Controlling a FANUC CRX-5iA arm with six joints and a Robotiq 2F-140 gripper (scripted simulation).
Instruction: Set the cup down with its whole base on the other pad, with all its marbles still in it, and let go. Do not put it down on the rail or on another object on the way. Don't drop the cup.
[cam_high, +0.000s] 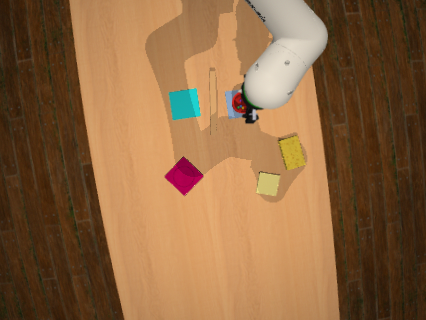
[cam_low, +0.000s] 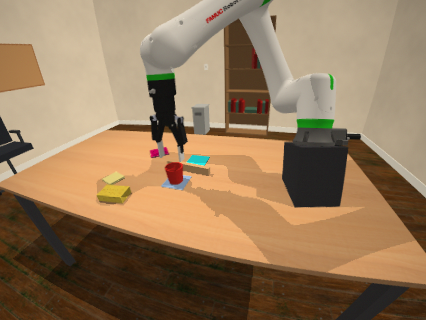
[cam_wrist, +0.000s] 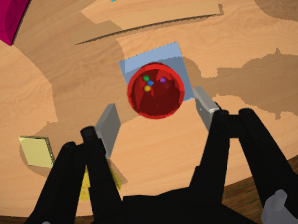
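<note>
Now: hand 110 mm above the red cup. Round my hand: yellow sponge: 220 mm ahead, 130 mm to the left, 120 mm below; thin wooden rail: 130 mm below, 100 mm to the right, 30 mm behind; pale yellow block: 300 mm ahead, 130 mm below, 10 mm to the left.
</note>
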